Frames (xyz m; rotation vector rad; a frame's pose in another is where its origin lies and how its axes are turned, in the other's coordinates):
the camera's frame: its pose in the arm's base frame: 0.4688 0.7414 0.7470 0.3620 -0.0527 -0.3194
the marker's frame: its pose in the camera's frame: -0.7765 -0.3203 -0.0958 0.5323 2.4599 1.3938
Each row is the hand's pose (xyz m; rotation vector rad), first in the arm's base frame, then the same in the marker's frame.
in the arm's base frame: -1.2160 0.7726 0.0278 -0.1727 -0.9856 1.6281
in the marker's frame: 0.5828 -0.6957 -0.4398 -2.6255 -0.6078 -0.3584
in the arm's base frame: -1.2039 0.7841 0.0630 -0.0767 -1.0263 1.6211
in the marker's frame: 0.5862 -0.6580 -0.4305 -2.6224 -0.6824 -0.2591
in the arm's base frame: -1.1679 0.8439 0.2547 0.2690 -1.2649 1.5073
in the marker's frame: 0.6239 -0.4595 -0.4020 -2.6541 -1.0075 0.1333
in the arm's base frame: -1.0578 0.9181 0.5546 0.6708 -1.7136 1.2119
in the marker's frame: 0.6311 -0.1384 -0.3357 2.6608 1.4204 -0.7394
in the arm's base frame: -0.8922 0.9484 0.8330 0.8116 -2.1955 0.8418
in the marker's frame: 0.5659 0.1712 -0.2601 2.1223 1.2910 -0.9781
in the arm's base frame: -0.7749 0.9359 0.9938 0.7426 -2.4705 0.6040
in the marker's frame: 0.4921 0.3529 -0.2239 1.8645 1.1256 -0.9749
